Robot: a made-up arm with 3 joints. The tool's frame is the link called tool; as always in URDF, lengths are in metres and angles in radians. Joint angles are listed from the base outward.
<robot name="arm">
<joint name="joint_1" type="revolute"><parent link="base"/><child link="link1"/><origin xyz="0.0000 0.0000 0.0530"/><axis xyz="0 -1 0"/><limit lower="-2.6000" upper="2.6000"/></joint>
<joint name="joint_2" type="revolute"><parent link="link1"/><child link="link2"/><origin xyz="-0.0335 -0.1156 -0.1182"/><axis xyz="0 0 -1"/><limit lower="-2.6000" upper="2.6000"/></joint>
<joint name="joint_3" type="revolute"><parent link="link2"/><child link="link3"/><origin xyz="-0.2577 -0.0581 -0.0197"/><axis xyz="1 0 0"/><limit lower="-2.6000" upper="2.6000"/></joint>
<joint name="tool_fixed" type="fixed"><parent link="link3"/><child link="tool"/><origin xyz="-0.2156 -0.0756 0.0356"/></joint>
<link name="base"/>
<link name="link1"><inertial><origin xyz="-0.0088 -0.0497 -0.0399"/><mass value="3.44"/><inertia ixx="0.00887" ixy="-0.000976" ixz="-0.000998" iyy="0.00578" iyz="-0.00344" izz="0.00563"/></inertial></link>
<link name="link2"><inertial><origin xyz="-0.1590 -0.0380 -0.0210"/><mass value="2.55"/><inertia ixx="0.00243" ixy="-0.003" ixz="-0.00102" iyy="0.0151" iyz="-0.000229" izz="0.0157"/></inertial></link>
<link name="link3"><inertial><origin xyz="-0.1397 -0.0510 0.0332"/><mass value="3"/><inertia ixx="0.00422" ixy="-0.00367" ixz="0.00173" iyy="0.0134" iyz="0.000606" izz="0.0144"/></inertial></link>
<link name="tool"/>
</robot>
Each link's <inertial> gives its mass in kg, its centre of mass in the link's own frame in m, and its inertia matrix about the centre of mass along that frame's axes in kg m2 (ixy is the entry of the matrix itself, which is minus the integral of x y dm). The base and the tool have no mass. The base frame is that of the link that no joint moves.
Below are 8 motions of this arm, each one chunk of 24 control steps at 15 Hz.
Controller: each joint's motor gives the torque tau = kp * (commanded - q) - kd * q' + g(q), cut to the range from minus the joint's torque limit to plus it. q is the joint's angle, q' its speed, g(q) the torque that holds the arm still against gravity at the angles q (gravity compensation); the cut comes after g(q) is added. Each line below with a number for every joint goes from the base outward.
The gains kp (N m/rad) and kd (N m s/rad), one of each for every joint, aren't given. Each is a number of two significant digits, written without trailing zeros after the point. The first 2 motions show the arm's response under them.
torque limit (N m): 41 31 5.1
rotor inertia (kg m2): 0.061 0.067 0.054
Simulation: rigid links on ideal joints. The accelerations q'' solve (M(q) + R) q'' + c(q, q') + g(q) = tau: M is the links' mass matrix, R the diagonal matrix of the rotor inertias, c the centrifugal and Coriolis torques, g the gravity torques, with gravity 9.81 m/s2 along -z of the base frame. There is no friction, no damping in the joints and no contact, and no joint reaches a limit. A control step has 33 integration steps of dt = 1/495 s. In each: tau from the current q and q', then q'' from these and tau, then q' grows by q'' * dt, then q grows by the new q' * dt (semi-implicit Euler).
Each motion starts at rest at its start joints. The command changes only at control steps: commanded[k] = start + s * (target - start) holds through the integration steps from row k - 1 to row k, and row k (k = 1, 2, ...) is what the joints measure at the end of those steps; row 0 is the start. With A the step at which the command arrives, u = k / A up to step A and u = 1 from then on. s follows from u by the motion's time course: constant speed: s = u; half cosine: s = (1 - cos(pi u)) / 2; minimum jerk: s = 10 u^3 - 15 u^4 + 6 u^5; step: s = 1 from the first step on.
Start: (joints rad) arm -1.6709 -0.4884 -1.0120
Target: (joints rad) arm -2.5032 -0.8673 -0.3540
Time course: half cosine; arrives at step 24
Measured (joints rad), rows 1 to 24:
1: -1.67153 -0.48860 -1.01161
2: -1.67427 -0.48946 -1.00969
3: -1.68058 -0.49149 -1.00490
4: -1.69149 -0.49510 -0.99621
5: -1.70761 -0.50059 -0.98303
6: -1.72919 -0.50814 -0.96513
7: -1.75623 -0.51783 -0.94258
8: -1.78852 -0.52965 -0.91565
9: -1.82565 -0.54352 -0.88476
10: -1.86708 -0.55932 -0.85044
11: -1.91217 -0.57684 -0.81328
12: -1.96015 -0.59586 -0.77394
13: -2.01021 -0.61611 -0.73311
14: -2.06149 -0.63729 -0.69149
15: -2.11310 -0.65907 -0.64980
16: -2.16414 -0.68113 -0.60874
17: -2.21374 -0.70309 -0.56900
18: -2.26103 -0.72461 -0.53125
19: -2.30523 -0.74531 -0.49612
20: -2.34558 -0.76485 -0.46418
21: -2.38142 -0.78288 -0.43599
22: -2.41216 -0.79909 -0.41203
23: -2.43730 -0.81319 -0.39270
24: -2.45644 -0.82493 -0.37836
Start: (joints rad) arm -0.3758 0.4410 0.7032
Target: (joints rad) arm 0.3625 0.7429 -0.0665
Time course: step
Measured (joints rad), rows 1 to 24:
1: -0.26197 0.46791 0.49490
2: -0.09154 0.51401 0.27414
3: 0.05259 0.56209 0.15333
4: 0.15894 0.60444 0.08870
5: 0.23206 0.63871 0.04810
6: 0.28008 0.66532 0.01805
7: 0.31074 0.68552 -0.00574
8: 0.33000 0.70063 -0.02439
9: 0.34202 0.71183 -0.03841
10: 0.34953 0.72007 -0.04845
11: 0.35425 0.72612 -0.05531
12: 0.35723 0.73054 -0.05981
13: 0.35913 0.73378 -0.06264
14: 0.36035 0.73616 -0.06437
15: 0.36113 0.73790 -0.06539
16: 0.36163 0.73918 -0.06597
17: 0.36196 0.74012 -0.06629
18: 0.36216 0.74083 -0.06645
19: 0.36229 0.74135 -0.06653
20: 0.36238 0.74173 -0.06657
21: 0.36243 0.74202 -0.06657
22: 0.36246 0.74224 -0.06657
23: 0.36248 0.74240 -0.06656
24: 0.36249 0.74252 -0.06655
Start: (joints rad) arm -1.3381 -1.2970 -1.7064
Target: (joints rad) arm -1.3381 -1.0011 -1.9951
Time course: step
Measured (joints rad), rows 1 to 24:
1: -1.33320 -1.26671 -1.74243
2: -1.33381 -1.21689 -1.81491
3: -1.33573 -1.16885 -1.88295
4: -1.33739 -1.12879 -1.93269
5: -1.33849 -1.09742 -1.96428
6: -1.33911 -1.07357 -1.98237
7: -1.33941 -1.05564 -1.99180
8: -1.33950 -1.04221 -1.99618
9: -1.33946 -1.03215 -1.99785
10: -1.33935 -1.02460 -1.99819
11: -1.33920 -1.01891 -1.99795
12: -1.33905 -1.01462 -1.99751
13: -1.33890 -1.01137 -1.99705
14: -1.33876 -1.00891 -1.99664
15: -1.33864 -1.00704 -1.99630
16: -1.33854 -1.00562 -1.99602
17: -1.33845 -1.00455 -1.99581
18: -1.33838 -1.00373 -1.99564
19: -1.33832 -1.00310 -1.99551
20: -1.33828 -1.00262 -1.99542
21: -1.33824 -1.00226 -1.99534
22: -1.33821 -1.00199 -1.99529
23: -1.33818 -1.00178 -1.99524
24: -1.33817 -1.00162 -1.99521

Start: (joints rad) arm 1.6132 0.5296 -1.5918
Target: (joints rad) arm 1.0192 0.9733 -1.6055
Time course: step
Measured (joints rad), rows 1 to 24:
1: 1.51488 0.58147 -1.60299
2: 1.36963 0.65742 -1.60206
3: 1.25398 0.72215 -1.59105
4: 1.17456 0.77414 -1.58311
5: 1.12242 0.81609 -1.58204
6: 1.08846 0.85001 -1.58581
7: 1.06622 0.87726 -1.59141
8: 1.05150 0.89893 -1.59683
9: 1.04161 0.91597 -1.60112
10: 1.03489 0.92927 -1.60409
11: 1.03027 0.93956 -1.60591
12: 1.02705 0.94748 -1.60688
13: 1.02480 0.95356 -1.60727
14: 1.02320 0.95822 -1.60733
15: 1.02207 0.96178 -1.60720
16: 1.02127 0.96450 -1.60698
17: 1.02069 0.96658 -1.60675
18: 1.02028 0.96816 -1.60652
19: 1.01998 0.96937 -1.60632
20: 1.01977 0.97030 -1.60615
21: 1.01961 0.97101 -1.60602
22: 1.01950 0.97155 -1.60590
23: 1.01942 0.97196 -1.60582
24: 1.01936 0.97228 -1.60574

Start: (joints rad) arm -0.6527 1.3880 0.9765
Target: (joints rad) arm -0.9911 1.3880 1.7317
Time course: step
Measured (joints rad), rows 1 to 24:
1: -0.73336 1.39825 1.14069
2: -0.80706 1.39400 1.34130
3: -0.85991 1.38901 1.48800
4: -0.89767 1.38646 1.58269
5: -0.92462 1.38541 1.64115
6: -0.94386 1.38504 1.67659
7: -0.95759 1.38497 1.69790
8: -0.96738 1.38505 1.71069
9: -0.97435 1.38521 1.71841
10: -0.97929 1.38544 1.72312
11: -0.98279 1.38571 1.72606
12: -0.98525 1.38599 1.72793
13: -0.98699 1.38627 1.72915
14: -0.98820 1.38654 1.72996
15: -0.98906 1.38678 1.73052
16: -0.98966 1.38700 1.73090
17: -0.99008 1.38718 1.73116
18: -0.99038 1.38734 1.73134
19: -0.99059 1.38747 1.73147
20: -0.99074 1.38758 1.73155
21: -0.99084 1.38767 1.73161
22: -0.99091 1.38774 1.73164
23: -0.99097 1.38780 1.73167
24: -0.99100 1.38784 1.73168

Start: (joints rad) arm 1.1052 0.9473 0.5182
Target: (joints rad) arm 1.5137 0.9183 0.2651
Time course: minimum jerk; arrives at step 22
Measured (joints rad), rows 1 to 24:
1: 1.10526 0.94729 0.51812
2: 1.10576 0.94721 0.51756
3: 1.10739 0.94700 0.51591
4: 1.11098 0.94660 0.51259
5: 1.11733 0.94597 0.50716
6: 1.12707 0.94510 0.49939
7: 1.14063 0.94400 0.48919
8: 1.15814 0.94267 0.47664
9: 1.17950 0.94113 0.46196
10: 1.20437 0.93943 0.44547
11: 1.23216 0.93759 0.42760
12: 1.26214 0.93567 0.40883
13: 1.29344 0.93372 0.38971
14: 1.32512 0.93181 0.37080
15: 1.35621 0.92998 0.35264
16: 1.38575 0.92830 0.33574
17: 1.41288 0.92681 0.32057
18: 1.43689 0.92552 0.30747
19: 1.45723 0.92445 0.29667
20: 1.47363 0.92359 0.28822
21: 1.48611 0.92289 0.28198
22: 1.49506 0.92232 0.27757
23: 1.50122 0.92179 0.27438
24: 1.50537 0.92128 0.27199

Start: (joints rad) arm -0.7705 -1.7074 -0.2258
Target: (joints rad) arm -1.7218 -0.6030 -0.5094
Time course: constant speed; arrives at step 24
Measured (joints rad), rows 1 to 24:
1: -0.77945 -1.70379 -0.22652
2: -0.79694 -1.69222 -0.22888
3: -0.82091 -1.67284 -0.23401
4: -0.84957 -1.64695 -0.24177
5: -0.88156 -1.61597 -0.25146
6: -0.91586 -1.58112 -0.26240
7: -0.95178 -1.54336 -0.27406
8: -0.98880 -1.50344 -0.28609
9: -1.02658 -1.46192 -0.29830
10: -1.06489 -1.41920 -0.31058
11: -1.10355 -1.37560 -0.32286
12: -1.14246 -1.33134 -0.33512
13: -1.18153 -1.28659 -0.34735
14: -1.22073 -1.24147 -0.35955
15: -1.26000 -1.19609 -0.37173
16: -1.29934 -1.15050 -0.38388
17: -1.33871 -1.10476 -0.39601
18: -1.37812 -1.05891 -0.40812
19: -1.41755 -1.01298 -0.42022
20: -1.45700 -0.96699 -0.43231
21: -1.49647 -0.92096 -0.44439
22: -1.53595 -0.87490 -0.45645
23: -1.57545 -0.82882 -0.46851
24: -1.61497 -0.78273 -0.48056

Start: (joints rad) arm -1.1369 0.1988 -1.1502
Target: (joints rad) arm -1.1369 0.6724 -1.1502
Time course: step
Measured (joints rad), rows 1 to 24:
1: -1.13695 0.25150 -1.11655
2: -1.13783 0.33254 -1.10645
3: -1.13845 0.40689 -1.12045
4: -1.13840 0.46834 -1.13890
5: -1.13790 0.51696 -1.15311
6: -1.13729 0.55455 -1.16144
7: -1.13679 0.58323 -1.16499
8: -1.13646 0.60495 -1.16543
9: -1.13630 0.62135 -1.16415
10: -1.13625 0.63372 -1.16214
11: -1.13628 0.64305 -1.15999
12: -1.13634 0.65011 -1.15800
13: -1.13642 0.65545 -1.15629
14: -1.13650 0.65950 -1.15490
15: -1.13657 0.66257 -1.15380
16: -1.13664 0.66491 -1.15294
17: -1.13669 0.66669 -1.15228
18: -1.13673 0.66805 -1.15178
19: -1.13677 0.66908 -1.15140
20: -1.13680 0.66987 -1.15111
21: -1.13682 0.67047 -1.15089
22: -1.13684 0.67093 -1.15072
23: -1.13685 0.67128 -1.15060
24: -1.13686 0.67154 -1.15050

